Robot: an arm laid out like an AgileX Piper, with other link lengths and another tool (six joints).
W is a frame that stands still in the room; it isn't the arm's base.
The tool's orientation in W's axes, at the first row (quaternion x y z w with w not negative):
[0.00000 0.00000 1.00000 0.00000]
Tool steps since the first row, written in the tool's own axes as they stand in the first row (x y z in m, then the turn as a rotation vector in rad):
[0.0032 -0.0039 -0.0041 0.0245 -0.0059 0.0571]
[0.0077 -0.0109 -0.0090 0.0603 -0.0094 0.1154]
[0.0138 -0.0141 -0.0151 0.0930 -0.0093 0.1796]
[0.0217 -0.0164 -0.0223 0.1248 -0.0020 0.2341]
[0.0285 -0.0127 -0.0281 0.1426 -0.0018 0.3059]
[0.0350 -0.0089 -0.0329 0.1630 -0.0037 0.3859]
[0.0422 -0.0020 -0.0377 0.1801 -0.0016 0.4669]
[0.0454 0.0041 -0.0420 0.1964 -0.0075 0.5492]
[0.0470 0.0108 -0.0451 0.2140 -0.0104 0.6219]
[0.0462 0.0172 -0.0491 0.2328 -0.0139 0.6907]
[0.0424 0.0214 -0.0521 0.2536 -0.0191 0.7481]
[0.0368 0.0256 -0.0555 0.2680 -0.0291 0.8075]
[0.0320 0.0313 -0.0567 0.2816 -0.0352 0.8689]
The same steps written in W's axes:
[-0.0032 0.0039 -0.0041 -0.0245 0.0059 0.0571]
[-0.0077 0.0109 -0.0090 -0.0603 0.0094 0.1154]
[-0.0138 0.0141 -0.0151 -0.0930 0.0093 0.1796]
[-0.0217 0.0164 -0.0223 -0.1248 0.0020 0.2341]
[-0.0285 0.0127 -0.0281 -0.1426 0.0018 0.3059]
[-0.0350 0.0089 -0.0329 -0.1630 0.0037 0.3859]
[-0.0422 0.0020 -0.0377 -0.1801 0.0016 0.4669]
[-0.0454 -0.0041 -0.0420 -0.1964 0.0075 0.5492]
[-0.0470 -0.0108 -0.0451 -0.2140 0.0104 0.6219]
[-0.0462 -0.0172 -0.0491 -0.2328 0.0139 0.6907]
[-0.0424 -0.0214 -0.0521 -0.2536 0.0191 0.7481]
[-0.0368 -0.0256 -0.0555 -0.2680 0.0291 0.8075]
[-0.0320 -0.0313 -0.0567 -0.2816 0.0352 0.8689]

